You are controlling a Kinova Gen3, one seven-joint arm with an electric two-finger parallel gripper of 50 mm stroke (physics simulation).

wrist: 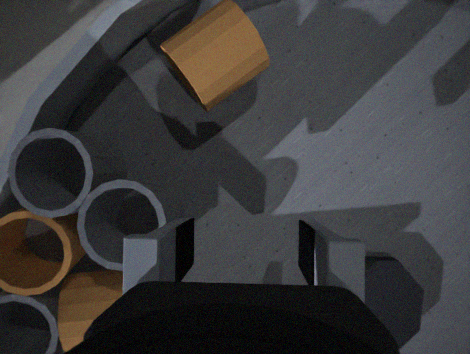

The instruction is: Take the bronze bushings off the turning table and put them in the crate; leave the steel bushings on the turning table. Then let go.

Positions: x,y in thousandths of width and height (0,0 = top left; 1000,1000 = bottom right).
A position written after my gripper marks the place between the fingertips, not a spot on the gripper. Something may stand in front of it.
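Observation:
Grey turning table (750,352), my gripper (524,685): visible.

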